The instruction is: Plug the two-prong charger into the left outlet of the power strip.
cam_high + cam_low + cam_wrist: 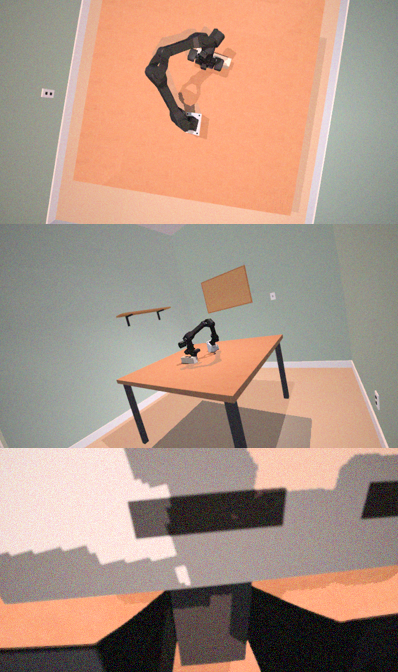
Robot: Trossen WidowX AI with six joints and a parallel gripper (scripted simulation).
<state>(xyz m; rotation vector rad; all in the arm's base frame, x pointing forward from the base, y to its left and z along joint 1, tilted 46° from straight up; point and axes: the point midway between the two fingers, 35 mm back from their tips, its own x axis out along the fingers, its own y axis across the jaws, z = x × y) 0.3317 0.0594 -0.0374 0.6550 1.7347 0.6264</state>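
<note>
Right now my gripper tip is 20 mm short of the black two-prong charger and 10 mm below it.
</note>
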